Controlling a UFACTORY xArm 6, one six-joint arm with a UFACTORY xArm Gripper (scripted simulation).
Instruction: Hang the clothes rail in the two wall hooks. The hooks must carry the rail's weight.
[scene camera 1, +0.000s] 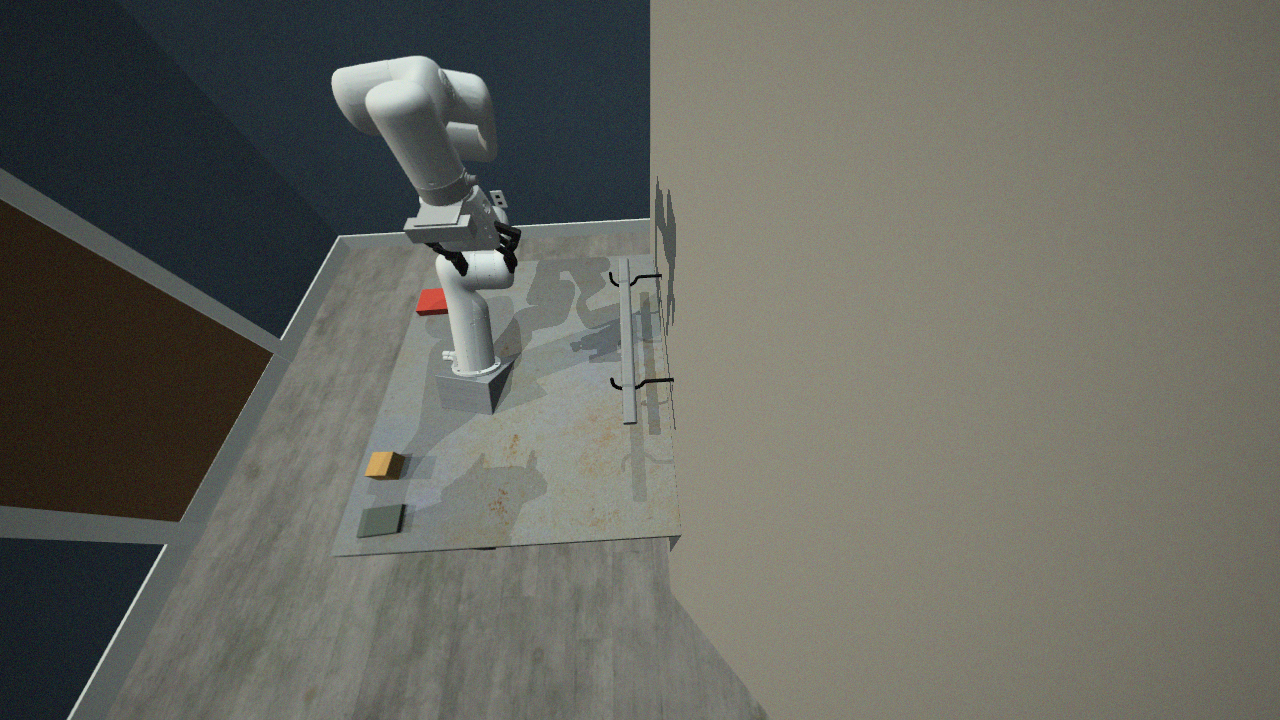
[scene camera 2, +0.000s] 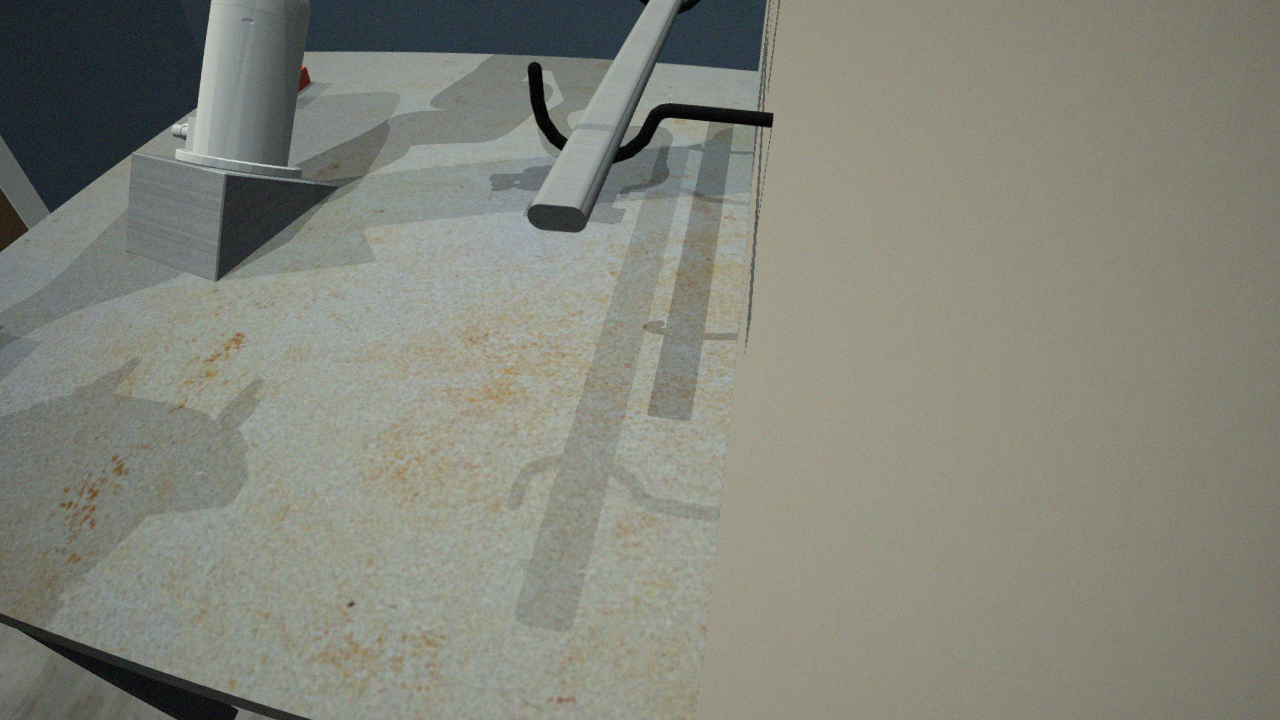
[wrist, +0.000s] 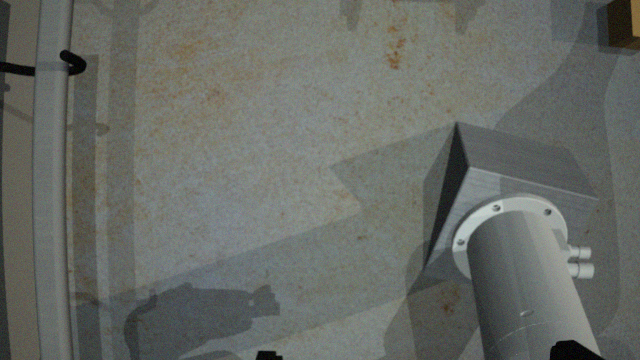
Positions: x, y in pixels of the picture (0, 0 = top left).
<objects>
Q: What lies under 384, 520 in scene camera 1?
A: A grey-green block.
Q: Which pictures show the clothes rail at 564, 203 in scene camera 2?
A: Scene camera 1, scene camera 2 and the wrist view: all of them.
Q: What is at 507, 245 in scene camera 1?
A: My gripper.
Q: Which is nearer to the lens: the clothes rail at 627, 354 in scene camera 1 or the orange block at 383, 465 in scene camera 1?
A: The clothes rail.
</objects>
